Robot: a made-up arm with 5 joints. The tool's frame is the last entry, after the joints. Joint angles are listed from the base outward. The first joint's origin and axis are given. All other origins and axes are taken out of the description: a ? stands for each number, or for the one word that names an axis. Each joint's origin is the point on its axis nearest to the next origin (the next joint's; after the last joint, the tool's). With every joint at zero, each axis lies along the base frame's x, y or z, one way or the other. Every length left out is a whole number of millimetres.
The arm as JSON. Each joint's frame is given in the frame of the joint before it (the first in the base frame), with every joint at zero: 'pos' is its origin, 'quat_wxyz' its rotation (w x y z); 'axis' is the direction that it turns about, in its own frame. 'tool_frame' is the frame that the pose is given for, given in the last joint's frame.
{
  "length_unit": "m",
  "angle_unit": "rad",
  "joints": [
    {
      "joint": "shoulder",
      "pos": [
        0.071,
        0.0,
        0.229
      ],
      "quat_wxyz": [
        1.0,
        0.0,
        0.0,
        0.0
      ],
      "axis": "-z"
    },
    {
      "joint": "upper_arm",
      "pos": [
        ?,
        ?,
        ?
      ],
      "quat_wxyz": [
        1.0,
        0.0,
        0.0,
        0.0
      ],
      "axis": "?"
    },
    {
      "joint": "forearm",
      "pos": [
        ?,
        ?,
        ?
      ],
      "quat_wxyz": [
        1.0,
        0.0,
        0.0,
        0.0
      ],
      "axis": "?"
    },
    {
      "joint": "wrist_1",
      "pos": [
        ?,
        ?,
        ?
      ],
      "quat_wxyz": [
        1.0,
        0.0,
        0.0,
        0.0
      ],
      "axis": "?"
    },
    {
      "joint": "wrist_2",
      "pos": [
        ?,
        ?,
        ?
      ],
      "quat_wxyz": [
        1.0,
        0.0,
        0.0,
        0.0
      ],
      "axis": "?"
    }
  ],
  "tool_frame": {
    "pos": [
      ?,
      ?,
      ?
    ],
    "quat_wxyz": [
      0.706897,
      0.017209,
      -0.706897,
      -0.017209
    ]
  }
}
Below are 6 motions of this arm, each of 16 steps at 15 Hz.
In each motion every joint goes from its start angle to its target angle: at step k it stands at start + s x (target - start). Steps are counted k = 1, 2, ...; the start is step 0. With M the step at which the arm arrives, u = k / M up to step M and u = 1 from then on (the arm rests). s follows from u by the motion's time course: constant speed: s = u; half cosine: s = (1 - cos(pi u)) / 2; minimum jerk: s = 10 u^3 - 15 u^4 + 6 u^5.
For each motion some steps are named. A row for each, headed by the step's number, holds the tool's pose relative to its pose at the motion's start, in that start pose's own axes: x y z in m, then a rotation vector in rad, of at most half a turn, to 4 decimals.
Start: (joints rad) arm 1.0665 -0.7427 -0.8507 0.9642 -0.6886
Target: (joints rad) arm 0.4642 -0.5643 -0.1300 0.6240 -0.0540
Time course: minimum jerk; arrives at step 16
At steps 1, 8, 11, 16:
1: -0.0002 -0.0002 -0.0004 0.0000 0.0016 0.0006
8: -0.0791 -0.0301 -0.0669 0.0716 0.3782 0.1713
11: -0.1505 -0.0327 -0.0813 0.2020 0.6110 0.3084
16: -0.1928 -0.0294 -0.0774 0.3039 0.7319 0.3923

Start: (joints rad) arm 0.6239 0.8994 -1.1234 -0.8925 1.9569
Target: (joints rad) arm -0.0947 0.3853 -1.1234 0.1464 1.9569
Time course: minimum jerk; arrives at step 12
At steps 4, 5, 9, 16:
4: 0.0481 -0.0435 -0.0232 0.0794 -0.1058 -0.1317
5: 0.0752 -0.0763 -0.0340 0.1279 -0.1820 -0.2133
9: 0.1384 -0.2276 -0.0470 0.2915 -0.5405 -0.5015
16: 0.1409 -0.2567 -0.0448 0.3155 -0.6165 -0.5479

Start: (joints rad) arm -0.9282 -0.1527 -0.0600 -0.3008 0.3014
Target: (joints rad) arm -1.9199 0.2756 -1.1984 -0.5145 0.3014
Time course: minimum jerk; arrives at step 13
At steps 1, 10, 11, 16:
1: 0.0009 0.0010 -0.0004 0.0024 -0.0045 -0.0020
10: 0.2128 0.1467 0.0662 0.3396 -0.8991 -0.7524
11: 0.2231 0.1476 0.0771 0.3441 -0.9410 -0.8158
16: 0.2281 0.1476 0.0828 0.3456 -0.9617 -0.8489

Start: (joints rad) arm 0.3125 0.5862 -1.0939 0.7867 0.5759
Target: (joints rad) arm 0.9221 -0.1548 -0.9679 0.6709 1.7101
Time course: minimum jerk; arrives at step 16
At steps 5, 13, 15, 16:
5: 0.0081 -0.0511 0.0393 -0.1643 -0.0431 0.1804
13: 0.0370 -0.1497 0.2635 -0.9212 0.2002 1.0430
15: 0.0392 -0.1486 0.2774 -0.9641 0.2382 1.0963
16: 0.0393 -0.1485 0.2781 -0.9661 0.2401 1.0988

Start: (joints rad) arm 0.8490 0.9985 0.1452 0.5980 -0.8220
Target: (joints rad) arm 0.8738 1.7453 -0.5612 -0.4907 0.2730
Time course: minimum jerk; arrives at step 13
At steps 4, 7, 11, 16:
4: 0.0148 0.0157 -0.0201 0.1277 -0.1297 0.1851
7: 0.0409 0.0416 -0.0611 0.3205 -0.5174 0.5928
11: 0.0527 0.0503 -0.0931 0.3447 -1.0045 0.9433
16: 0.0529 0.0501 -0.0950 0.3390 -1.0419 0.9648

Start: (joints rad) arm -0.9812 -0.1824 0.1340 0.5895 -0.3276
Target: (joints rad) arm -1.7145 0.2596 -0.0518 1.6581 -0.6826
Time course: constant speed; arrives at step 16
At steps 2, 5, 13, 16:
2: -0.0221 0.0204 -0.0101 0.0044 0.1814 0.0094
5: -0.0578 0.0498 -0.0178 -0.0188 0.4447 0.0479
13: -0.1555 0.1123 0.0009 -0.2602 1.0408 0.2910
16: -0.1890 0.1284 0.0191 -0.4153 1.1999 0.4302

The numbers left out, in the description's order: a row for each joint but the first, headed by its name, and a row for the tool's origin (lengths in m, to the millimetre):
upper_arm: xyz 0.036 -0.001 0.0, axis +y
forearm: xyz 0.042 0.0 0.17, axis +y
wrist_1: xyz 0.185 0.0 0.007, axis +y
wrist_2: xyz 0.072 0.0 0.0, axis -x
tool: xyz 0.0 0.0 0.0

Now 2 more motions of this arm.
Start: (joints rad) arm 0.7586 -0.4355 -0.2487 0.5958 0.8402
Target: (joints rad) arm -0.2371 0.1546 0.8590 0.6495 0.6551
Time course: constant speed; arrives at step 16
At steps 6, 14, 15, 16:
6: -0.0330 0.1820 -0.0404 0.7138 0.2183 0.0242
14: -0.1021 0.3591 0.0906 1.4843 0.5903 0.4749
15: -0.1149 0.3665 0.1129 1.5517 0.6432 0.5653
16: -0.1283 0.3703 0.1347 1.6102 0.6972 0.6627

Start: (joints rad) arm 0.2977 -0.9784 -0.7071 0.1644 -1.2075
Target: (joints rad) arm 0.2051 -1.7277 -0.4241 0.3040 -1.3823
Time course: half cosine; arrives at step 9
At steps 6, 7, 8, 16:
6: 0.0538 0.1125 0.1109 0.2365 -0.0654 -0.1999
7: 0.0626 0.1257 0.1352 0.2790 -0.0755 -0.2350
8: 0.0681 0.1332 0.1516 0.3068 -0.0819 -0.2578
16: 0.0699 0.1356 0.1574 0.3165 -0.0840 -0.2657

